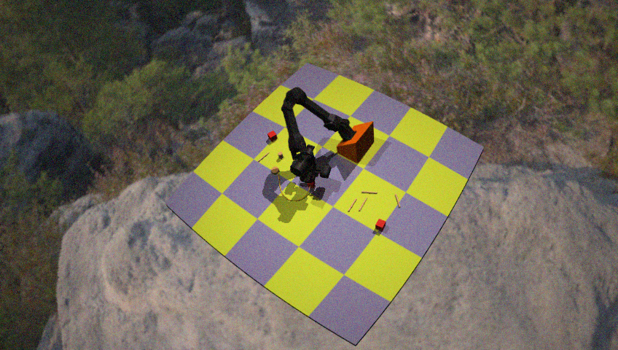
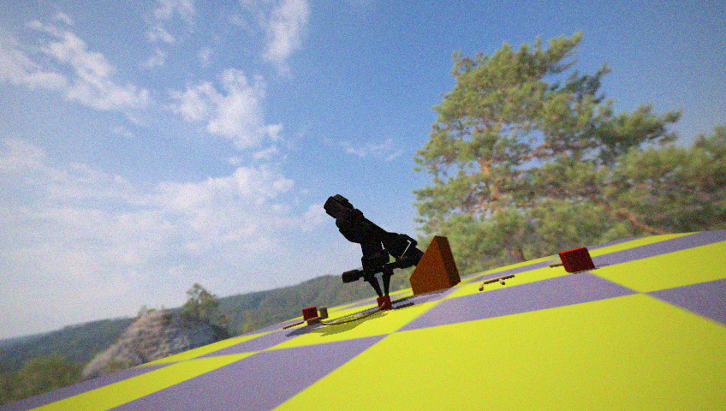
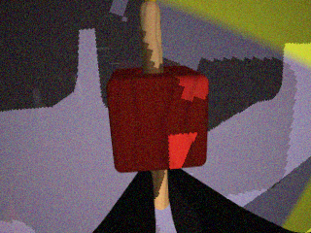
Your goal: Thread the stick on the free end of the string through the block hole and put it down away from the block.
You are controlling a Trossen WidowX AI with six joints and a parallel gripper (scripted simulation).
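The red block is 3 cm ahead of my gripper tip and 1 cm to the left of it. Also, from my gripper tip: thin wooden stick (4 cm ahead, 1 cm to the left); round button (20 cm to the right, 4 cm ahead, 1 cm below); wooden peg (23 cm to the right, 5 cm behind).
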